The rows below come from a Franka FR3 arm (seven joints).
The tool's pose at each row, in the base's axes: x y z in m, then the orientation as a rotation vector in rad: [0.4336, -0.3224, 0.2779, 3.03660, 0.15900, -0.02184]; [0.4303, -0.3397, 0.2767, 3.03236, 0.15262, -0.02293]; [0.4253, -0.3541, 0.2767, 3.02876, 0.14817, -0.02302]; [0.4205, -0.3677, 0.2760, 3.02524, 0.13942, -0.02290]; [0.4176, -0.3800, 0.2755, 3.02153, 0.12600, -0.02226]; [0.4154, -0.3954, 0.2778, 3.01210, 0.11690, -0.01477]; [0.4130, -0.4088, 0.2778, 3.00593, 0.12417, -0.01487]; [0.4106, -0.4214, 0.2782, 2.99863, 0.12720, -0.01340]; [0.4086, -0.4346, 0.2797, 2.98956, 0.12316, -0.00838]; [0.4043, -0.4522, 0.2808, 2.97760, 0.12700, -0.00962]
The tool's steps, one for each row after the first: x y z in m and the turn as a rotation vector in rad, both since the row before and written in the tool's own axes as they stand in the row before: [-0.0050, 0.0167, 0.0030, -0.00447, -0.00118, 0.00404]; [-0.0064, 0.0137, 0.0016, -0.00378, -0.00042, 0.00283]; [-0.0061, 0.0129, 0.0022, -0.00387, -0.00044, 0.00567]; [-0.0040, 0.0118, 0.0019, -0.00423, -0.00029, 0.00878]; [-0.0035, 0.0153, -0.0005, -0.00997, 0.00415, 0.00611]; [-0.0034, 0.0131, 0.0017, -0.00590, 0.00000, -0.00494]; [-0.0034, 0.0123, 0.0013, -0.00722, 0.00080, -0.00211]; [-0.0031, 0.0131, 0.0004, -0.00936, 0.00275, 0.00270]; [-0.0057, 0.0172, 0.0015, -0.01176, -0.00112, -0.00292]
